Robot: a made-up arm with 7 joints.
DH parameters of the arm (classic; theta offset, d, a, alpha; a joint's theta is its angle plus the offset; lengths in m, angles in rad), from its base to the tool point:
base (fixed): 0 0.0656 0.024 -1.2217
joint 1: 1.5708 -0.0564 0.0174 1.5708
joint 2: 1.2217 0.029 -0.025 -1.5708
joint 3: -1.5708 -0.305 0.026 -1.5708
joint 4: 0 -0.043 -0.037 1.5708
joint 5: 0 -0.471 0.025 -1.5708
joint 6: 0 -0.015 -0.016 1.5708
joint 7: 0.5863 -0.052 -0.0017 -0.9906
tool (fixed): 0.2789 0.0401 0 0
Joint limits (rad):
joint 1: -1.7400..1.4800
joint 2: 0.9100..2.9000
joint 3: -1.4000..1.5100
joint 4: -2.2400..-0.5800
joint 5: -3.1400..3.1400
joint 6: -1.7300..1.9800
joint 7: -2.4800..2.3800
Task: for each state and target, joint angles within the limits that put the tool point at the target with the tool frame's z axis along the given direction. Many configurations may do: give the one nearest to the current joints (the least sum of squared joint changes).
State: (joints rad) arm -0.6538 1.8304 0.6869 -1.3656 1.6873 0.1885 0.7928
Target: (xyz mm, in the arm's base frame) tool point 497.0 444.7 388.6 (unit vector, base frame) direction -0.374 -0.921 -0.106
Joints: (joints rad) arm -1.0909 1.2419 0.5326 -0.7194 2.1591 0.3971 1.4232
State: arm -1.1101 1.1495 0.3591 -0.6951 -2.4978 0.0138 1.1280
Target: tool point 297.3 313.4 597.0 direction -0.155 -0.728 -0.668
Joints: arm -1.2677 1.5260 0.3272 -1.0710 -2.8805 0.4613 0.6204
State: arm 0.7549 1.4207 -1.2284 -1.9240 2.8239 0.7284 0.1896
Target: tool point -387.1 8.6 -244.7 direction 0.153 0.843 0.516
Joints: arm 1.0527 1.5004 -1.4000 -1.9691 2.3770 1.3432 0.5742
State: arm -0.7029 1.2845 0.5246 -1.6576 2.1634 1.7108 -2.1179
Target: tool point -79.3 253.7 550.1 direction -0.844 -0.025 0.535
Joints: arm -1.0042 1.6126 1.1996 -1.5070 1.7404 1.8163 -2.4800
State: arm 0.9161 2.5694 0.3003 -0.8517 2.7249 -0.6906 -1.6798
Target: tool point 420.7 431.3 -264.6 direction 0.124 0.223 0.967
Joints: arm 1.3573 2.6084 0.1277 -1.3993 2.6506 -0.1882 -1.7166
